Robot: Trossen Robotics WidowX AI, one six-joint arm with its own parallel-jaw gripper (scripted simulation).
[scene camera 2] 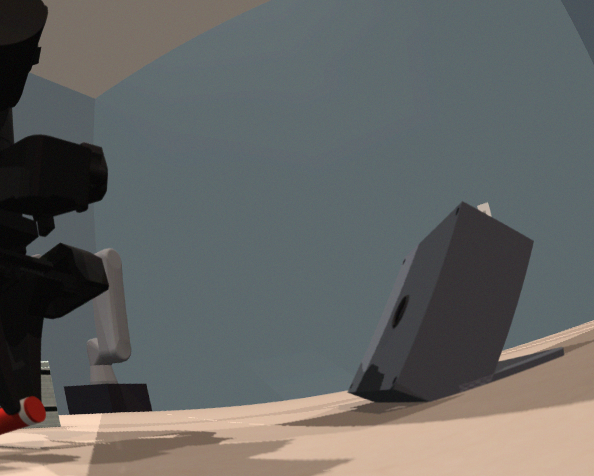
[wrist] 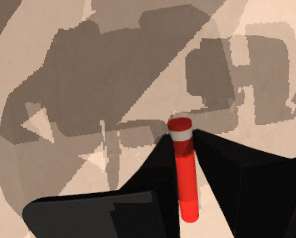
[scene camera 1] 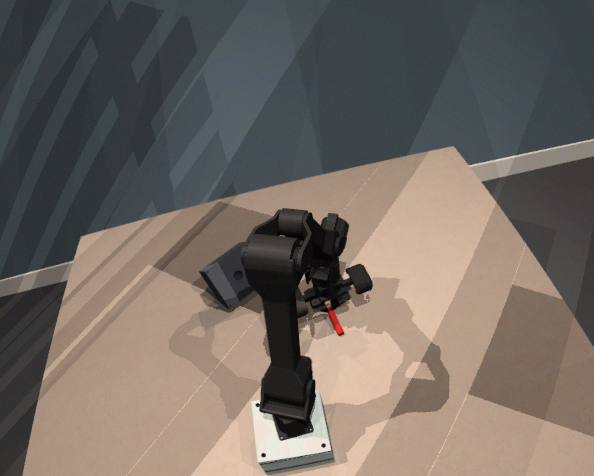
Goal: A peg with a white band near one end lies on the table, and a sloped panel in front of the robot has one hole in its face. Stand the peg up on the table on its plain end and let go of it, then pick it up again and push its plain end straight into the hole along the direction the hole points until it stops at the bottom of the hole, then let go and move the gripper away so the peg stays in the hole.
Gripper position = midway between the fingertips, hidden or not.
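Note:
My gripper [scene camera 2: 24, 413], [scene camera 1: 329, 309], [wrist: 181, 138]. Peg [wrist: 181, 129]. Sloped panel [scene camera 2: 464, 279], [scene camera 1: 229, 291].

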